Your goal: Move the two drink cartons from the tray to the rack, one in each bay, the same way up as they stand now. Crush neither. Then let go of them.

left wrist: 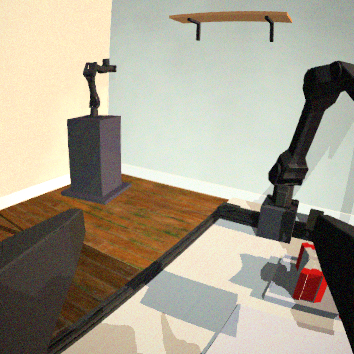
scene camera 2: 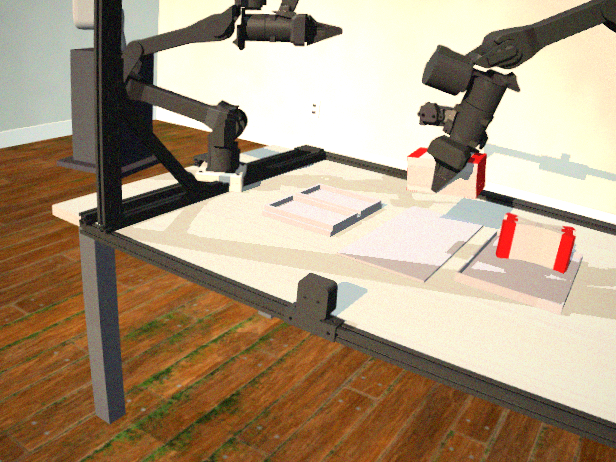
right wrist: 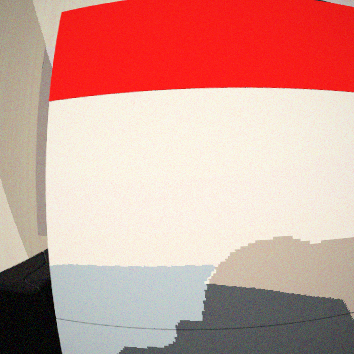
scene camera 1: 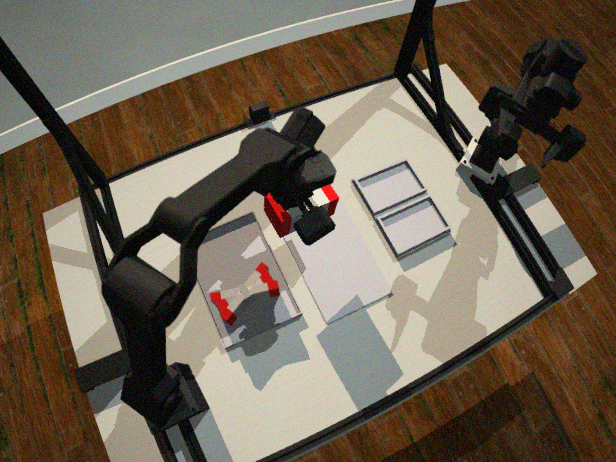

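Pixels of known places: left gripper, fingertip midpoint: (left wrist: 203,225) (scene camera 2: 341,30) (scene camera 1: 520,152); right gripper, fingertip midpoint: (scene camera 2: 439,185) (right wrist: 218,222) (scene camera 1: 304,208); left arm's base, origin of the base link: (scene camera 2: 222,168) (scene camera 1: 483,159); right arm's base, origin of the base link: (left wrist: 280,202) (scene camera 1: 163,398).
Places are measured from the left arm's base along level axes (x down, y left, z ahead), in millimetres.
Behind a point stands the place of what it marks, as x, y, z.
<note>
My right gripper (scene camera 1: 306,214) {-87, -284, 416} (scene camera 2: 446,172) {-87, -284, 416} is shut on a white drink carton with red ends (scene camera 1: 278,216) {-152, -299, 481} (scene camera 2: 418,175) {-106, -300, 373} (right wrist: 200,175) {-140, -283, 394}. It holds the carton in the air, its red ends to the sides. The carton fills the right wrist view. The second white carton with red ends (scene camera 1: 245,289) {-38, -296, 605} (scene camera 2: 532,245) {-2, -308, 599} (left wrist: 309,285) {-8, -270, 555} stands in the tray (scene camera 1: 225,245) {30, -406, 540} (scene camera 2: 515,293) {24, -453, 525}, narrower at its middle. The rack (scene camera 1: 402,204) {26, -124, 229} (scene camera 2: 295,221) {27, -217, 174} has two empty bays. My left gripper (scene camera 1: 547,161) (scene camera 2: 340,31) {-320, -2, 233} (left wrist: 203,225) {-320, -2, 233} is open and empty, raised far from the cartons.
A flat pale board (scene camera 1: 345,275) {32, -150, 450} (scene camera 2: 410,245) {32, -275, 384} (left wrist: 280,332) {32, -192, 473} lies between the tray and the rack. A small black block (scene camera 1: 259,113) {-6, -539, 224} (scene camera 2: 317,296) {-2, -562, 213} is fixed at the table edge. Black frame posts (scene camera 2: 108,125) {-152, -324, -145} rise at the table's sides.
</note>
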